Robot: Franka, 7 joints.
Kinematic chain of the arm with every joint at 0, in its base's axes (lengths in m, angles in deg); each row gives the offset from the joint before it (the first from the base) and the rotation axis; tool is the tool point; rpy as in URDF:
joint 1: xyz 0 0 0.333 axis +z
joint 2: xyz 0 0 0 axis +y
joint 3: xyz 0 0 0.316 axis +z
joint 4: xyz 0.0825 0 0 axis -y
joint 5: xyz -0.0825 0 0.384 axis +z
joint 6: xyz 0 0 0 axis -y
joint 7: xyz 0.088 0 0 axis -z
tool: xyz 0 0 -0.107 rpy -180 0 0
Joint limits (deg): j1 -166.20..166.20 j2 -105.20..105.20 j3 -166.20..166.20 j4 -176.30..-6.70 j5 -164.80..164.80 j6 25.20..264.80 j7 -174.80..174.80
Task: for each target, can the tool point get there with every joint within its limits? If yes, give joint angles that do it. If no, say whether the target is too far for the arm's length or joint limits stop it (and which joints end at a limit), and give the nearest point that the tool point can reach.
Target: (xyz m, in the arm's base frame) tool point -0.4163 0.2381 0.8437
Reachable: yes | joints 4.93 -9.60 124.87 -48.62 -137.26 222.33 -56.68
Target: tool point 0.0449 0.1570 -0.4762
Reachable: no: joint limits stop it (at a limit: joint 2) | nearest point 0.0512 0.1792 -0.3518 | short by 0.126 m
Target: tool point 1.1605 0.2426 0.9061
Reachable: no: too far | nearest point 0.7560 0.1580 0.7064 | short by 0.459 m
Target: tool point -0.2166 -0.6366 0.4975
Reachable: yes | joints -94.85 67.57 -14.38 -19.71 95.64 246.10 -132.97
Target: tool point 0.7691 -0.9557 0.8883
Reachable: no: too far | nearest point 0.4900 -0.6089 0.6868 | short by 0.489 m
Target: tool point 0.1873 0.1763 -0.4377
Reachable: no: joint limits stop it (at a limit: joint 2) | nearest point 0.1897 0.1786 -0.3603 | short by 0.077 m
